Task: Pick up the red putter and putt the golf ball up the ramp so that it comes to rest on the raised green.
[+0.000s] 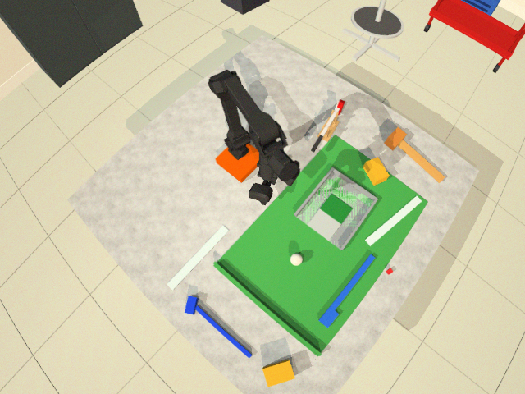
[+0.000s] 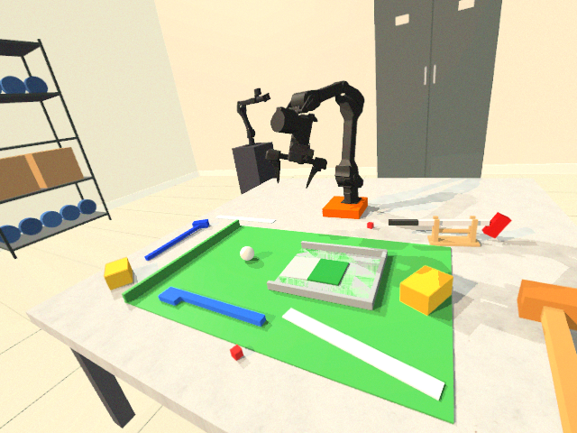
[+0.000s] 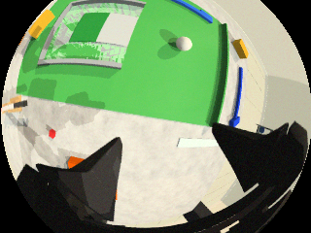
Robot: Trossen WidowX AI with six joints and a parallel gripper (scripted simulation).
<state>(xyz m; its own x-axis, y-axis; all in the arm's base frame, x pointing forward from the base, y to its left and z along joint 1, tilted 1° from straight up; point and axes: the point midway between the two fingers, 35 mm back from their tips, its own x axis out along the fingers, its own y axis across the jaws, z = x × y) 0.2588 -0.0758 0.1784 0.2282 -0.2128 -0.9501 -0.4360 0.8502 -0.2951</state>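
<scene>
Now: gripper tip 10 cm past the red putter, 43 cm to the right of it and 12 cm above it. Also, from my gripper tip: wooden stand: 11 cm behind, 45 cm to the left, 14 cm below; white golf ball: 20 cm ahead, 6 cm to the right, 15 cm below; green mat: 21 cm ahead, 11 cm to the left, 17 cm below.
</scene>
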